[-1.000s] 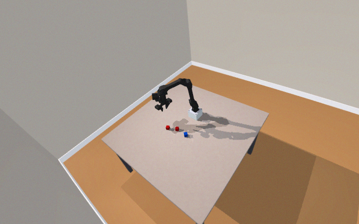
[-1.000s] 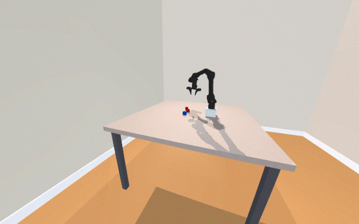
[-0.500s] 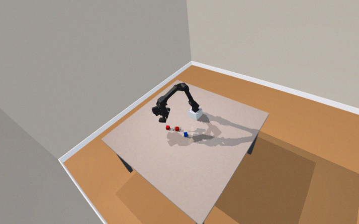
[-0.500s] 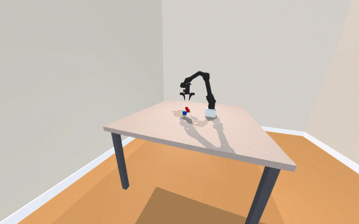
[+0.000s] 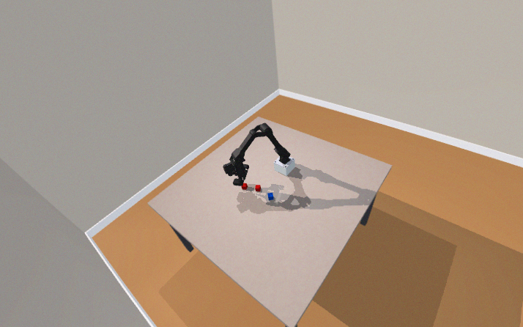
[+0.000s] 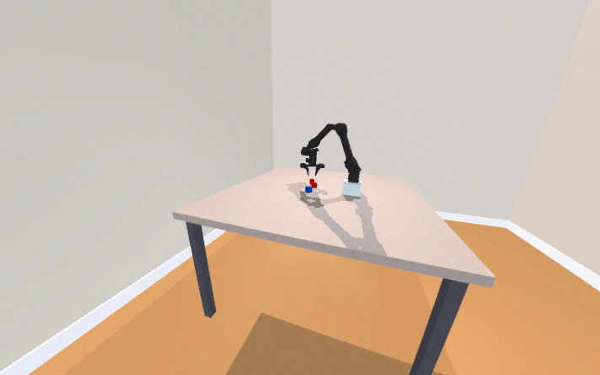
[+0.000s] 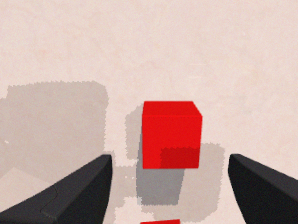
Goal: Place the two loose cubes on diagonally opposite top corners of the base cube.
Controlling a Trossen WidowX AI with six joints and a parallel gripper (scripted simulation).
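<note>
The blue cube lies 70 mm behind my gripper tip, 210 mm to the left of it and 40 mm below it.
</note>
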